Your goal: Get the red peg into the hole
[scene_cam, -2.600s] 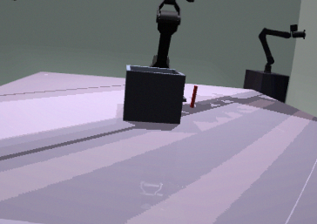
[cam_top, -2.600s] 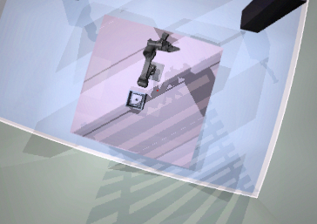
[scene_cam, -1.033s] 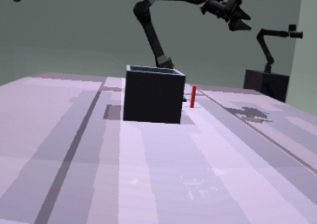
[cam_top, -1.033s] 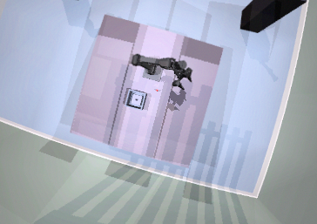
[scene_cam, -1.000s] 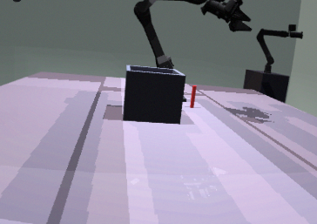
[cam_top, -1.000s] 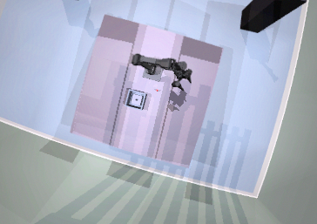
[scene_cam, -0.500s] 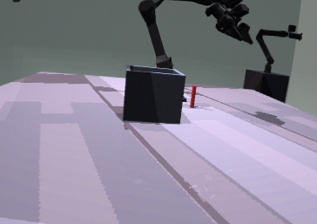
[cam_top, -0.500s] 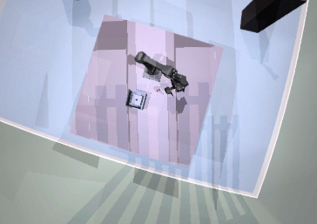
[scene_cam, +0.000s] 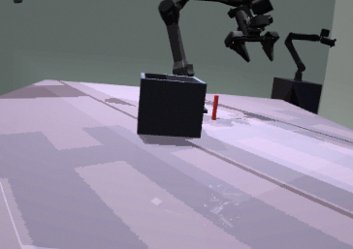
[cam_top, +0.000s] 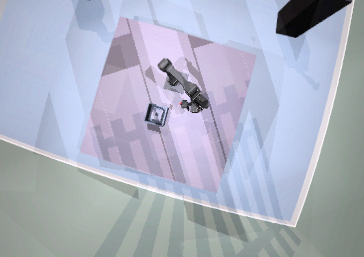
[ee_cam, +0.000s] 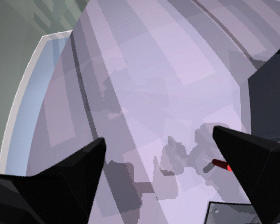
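Now: the red peg 40 mm behind my gripper tip, 120 mm to the right of it and 170 mm below it.
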